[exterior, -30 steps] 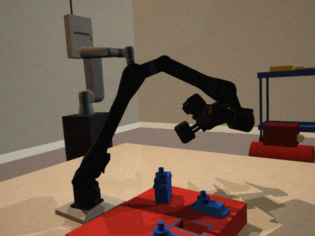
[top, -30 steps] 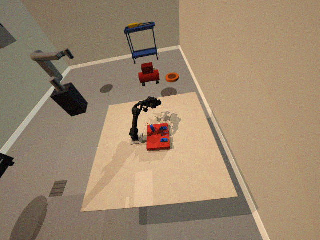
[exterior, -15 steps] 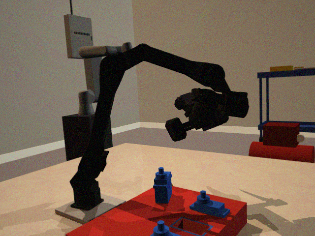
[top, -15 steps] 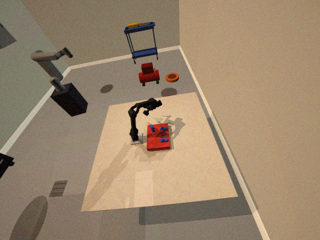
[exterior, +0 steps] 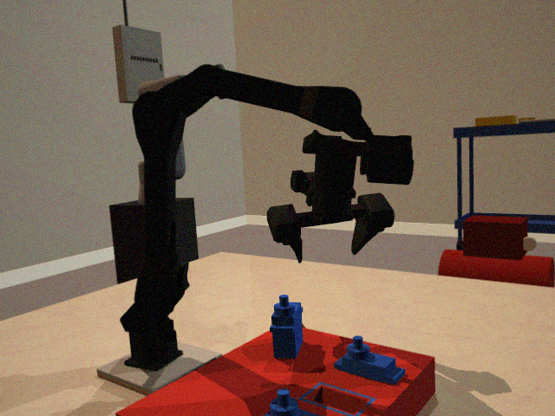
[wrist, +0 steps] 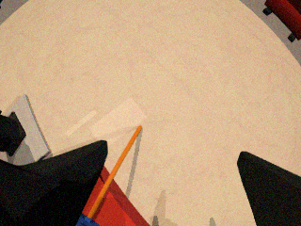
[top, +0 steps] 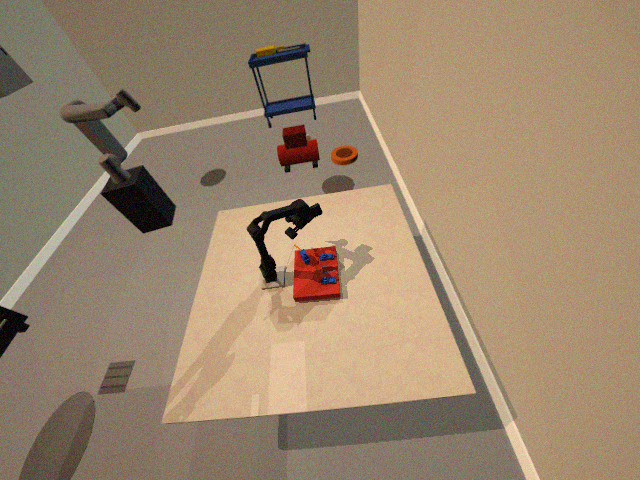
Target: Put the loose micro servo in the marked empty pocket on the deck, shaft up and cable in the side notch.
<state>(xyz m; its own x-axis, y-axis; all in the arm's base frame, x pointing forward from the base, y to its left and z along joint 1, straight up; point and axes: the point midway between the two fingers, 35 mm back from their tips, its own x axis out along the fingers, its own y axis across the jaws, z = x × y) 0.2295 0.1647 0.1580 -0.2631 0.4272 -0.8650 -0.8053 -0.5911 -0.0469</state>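
Right now the red deck is 1 cm behind my gripper tip, 24 cm to the right of it and 11 cm below it.
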